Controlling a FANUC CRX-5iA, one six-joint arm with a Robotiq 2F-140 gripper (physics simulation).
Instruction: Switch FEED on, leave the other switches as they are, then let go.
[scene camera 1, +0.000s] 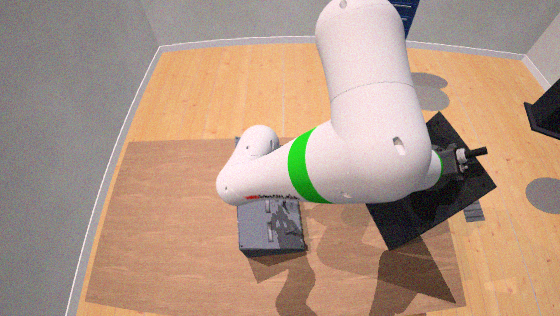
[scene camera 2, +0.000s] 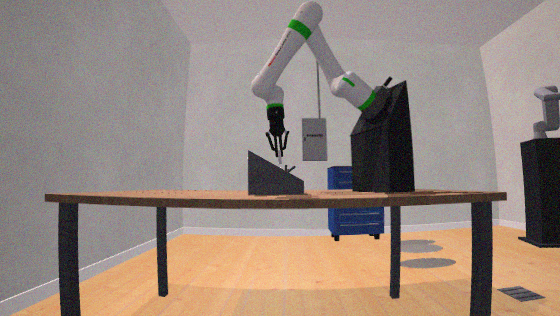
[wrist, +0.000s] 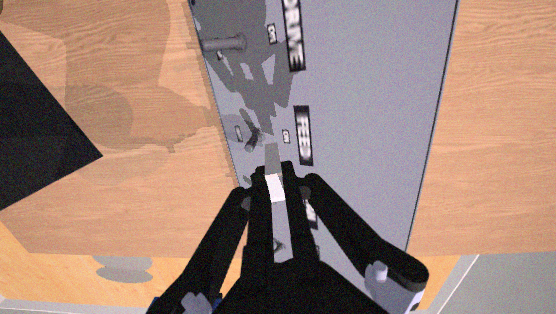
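Pixels of known places: gripper, fingertip midpoint: (scene camera 2: 280, 163) (wrist: 273, 154); arm's base at its link origin: (scene camera 1: 431, 167) (scene camera 2: 375, 108).
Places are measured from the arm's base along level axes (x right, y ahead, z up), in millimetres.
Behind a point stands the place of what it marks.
The grey sloped switch panel (scene camera 1: 254, 227) {z -277, x -290, y 530 mm} (scene camera 2: 267, 180) {z -377, x -356, y 470 mm} (wrist: 370, 100) {z -272, x -240, y 564 mm} stands on the table. In the wrist view the FEED label (wrist: 303, 135) {z -308, x -174, y 522 mm} is right of the FEED switch lever (wrist: 252, 140) {z -309, x -147, y 462 mm}, whose tip points down and left, not over the ON mark (wrist: 286, 136) {z -320, x -162, y 504 mm}. I cannot tell its exact setting. The DRIVE lever (wrist: 225, 43) {z -322, x -246, y 403 mm} leans left, away from its ON mark. Another lever (wrist: 278, 245) {z -339, x 67, y 565 mm} shows partly between the fingers. My gripper (scene camera 2: 280, 156) {z -289, x -146, y 492 mm} (wrist: 273, 154) {z -289, x -146, y 492 mm} is shut and empty, low above the panel, its tip just beside the FEED lever. In scene camera 1 the arm hides the gripper.
The wooden table (scene camera 1: 165, 225) {z -440, x -405, y 969 mm} (scene camera 2: 150, 197) {z -440, x -738, y 743 mm} (wrist: 495, 150) {z -440, x -233, y 953 mm} carries the panel and my black pedestal (scene camera 1: 400, 227) {z -240, x -132, y -4 mm} (scene camera 2: 382, 155) {z -269, x -146, y -15 mm} (wrist: 35, 135) {z -365, x -16, y 92 mm}. A blue drawer cabinet (scene camera 2: 356, 220) and a grey wall box (scene camera 2: 314, 142) are behind. My arm (scene camera 1: 370, 165) {z 458, x -355, y 282 mm} spans over the panel.
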